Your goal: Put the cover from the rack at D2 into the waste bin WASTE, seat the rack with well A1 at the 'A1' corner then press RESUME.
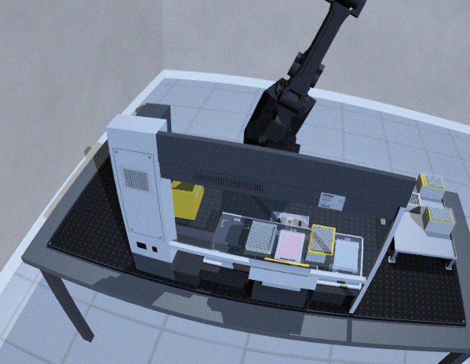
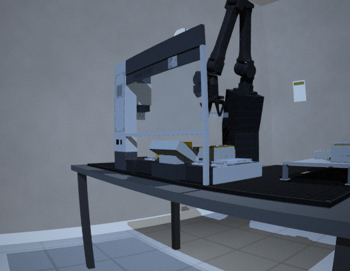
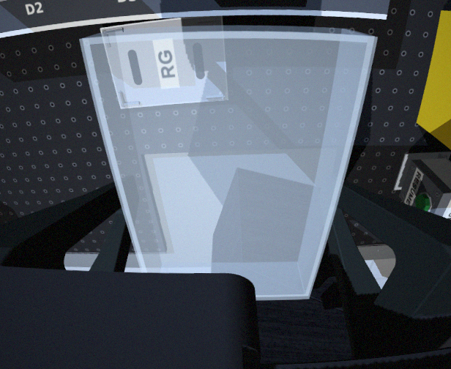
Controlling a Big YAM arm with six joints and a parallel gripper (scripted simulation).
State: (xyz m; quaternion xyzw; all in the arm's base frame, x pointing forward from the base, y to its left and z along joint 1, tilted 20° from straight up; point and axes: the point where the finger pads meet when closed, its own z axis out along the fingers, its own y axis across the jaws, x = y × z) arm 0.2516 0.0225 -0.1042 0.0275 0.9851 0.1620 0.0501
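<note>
Now: hand 34 cm to the left of the yellow waste bin and 23 cm above it. Also, from my hand: clear cover (right at my hand); then pink plate (20 cm below, 17 cm ahead, 9 cm to the left); then reservoir W06 (20 cm below, 16 cm ahead, 1 cm to the right).
</note>
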